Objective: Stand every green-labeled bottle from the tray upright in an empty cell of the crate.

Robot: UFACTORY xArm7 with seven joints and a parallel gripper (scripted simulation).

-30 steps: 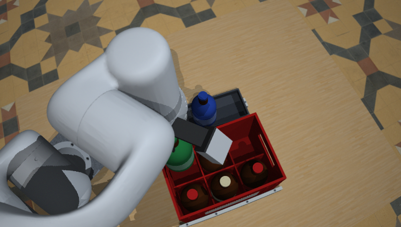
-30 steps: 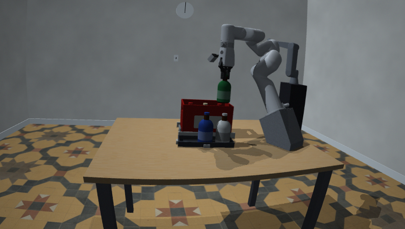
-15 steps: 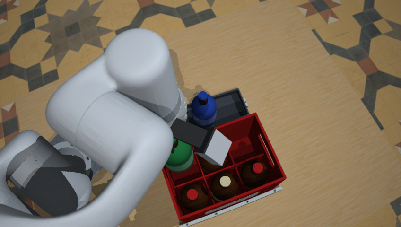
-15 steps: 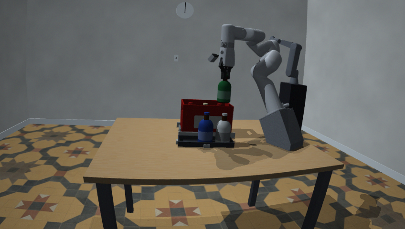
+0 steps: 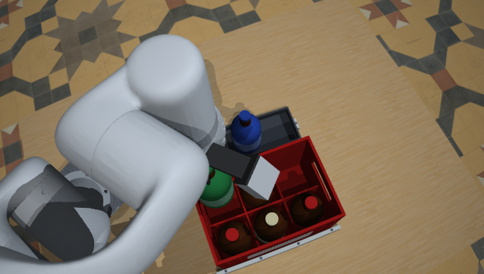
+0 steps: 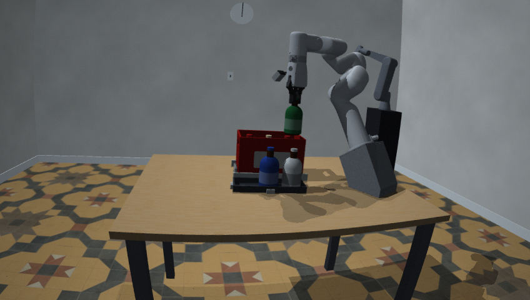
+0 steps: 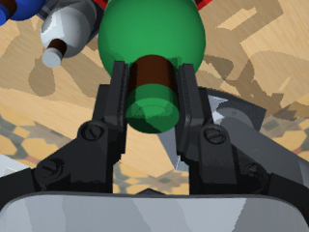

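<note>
My gripper is now 70 mm above the green bottle. Also, from my hand: white bottle (40 mm ahead, 160 mm to the left, 250 mm below); red crate (80 mm ahead, 50 mm to the right, 250 mm below); blue bottle (130 mm ahead, 140 mm to the left, 250 mm below).
</note>
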